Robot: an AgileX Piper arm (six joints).
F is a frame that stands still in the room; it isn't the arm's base.
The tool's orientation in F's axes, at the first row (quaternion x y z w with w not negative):
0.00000, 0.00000, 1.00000, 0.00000
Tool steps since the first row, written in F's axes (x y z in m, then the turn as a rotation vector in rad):
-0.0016, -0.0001, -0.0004, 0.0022, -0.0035, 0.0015
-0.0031, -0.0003, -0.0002, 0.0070, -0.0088, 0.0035
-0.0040, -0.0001, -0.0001, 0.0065, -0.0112, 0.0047
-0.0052, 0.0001, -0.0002, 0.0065, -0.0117, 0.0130
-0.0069, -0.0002, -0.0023, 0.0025, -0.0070, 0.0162
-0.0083, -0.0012, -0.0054, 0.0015, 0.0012, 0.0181
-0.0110, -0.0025, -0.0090, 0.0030, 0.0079, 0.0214
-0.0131, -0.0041, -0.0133, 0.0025, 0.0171, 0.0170
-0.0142, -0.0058, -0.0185, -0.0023, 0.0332, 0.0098
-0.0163, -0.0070, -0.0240, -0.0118, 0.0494, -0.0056
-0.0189, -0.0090, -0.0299, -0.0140, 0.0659, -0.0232
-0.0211, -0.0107, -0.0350, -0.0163, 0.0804, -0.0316
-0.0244, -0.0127, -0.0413, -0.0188, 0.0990, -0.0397
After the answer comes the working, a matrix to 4 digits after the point.
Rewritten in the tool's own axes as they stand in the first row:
0.0016, 0.0001, -0.0004, -0.0022, 0.0035, 0.0015
0.0031, 0.0003, -0.0002, -0.0070, 0.0088, 0.0035
0.0040, 0.0001, -0.0001, -0.0065, 0.0112, 0.0047
0.0052, -0.0001, -0.0002, -0.0065, 0.0117, 0.0130
0.0069, 0.0002, -0.0023, -0.0025, 0.0070, 0.0162
0.0083, 0.0012, -0.0054, -0.0015, -0.0012, 0.0181
0.0110, 0.0025, -0.0090, -0.0030, -0.0079, 0.0214
0.0131, 0.0041, -0.0133, -0.0025, -0.0171, 0.0170
0.0142, 0.0058, -0.0185, 0.0023, -0.0332, 0.0098
0.0163, 0.0070, -0.0240, 0.0118, -0.0494, -0.0056
0.0189, 0.0090, -0.0299, 0.0140, -0.0659, -0.0232
0.0211, 0.0107, -0.0350, 0.0163, -0.0804, -0.0316
0.0244, 0.0127, -0.0413, 0.0188, -0.0990, -0.0397

The tool's axes in the first row as the columns of a matrix, in F's axes (rounded; the answer above uses it unrounded):
-1.0000, 0.0000, 0.0000
0.0000, -1.0000, 0.0000
0.0000, 0.0000, 1.0000

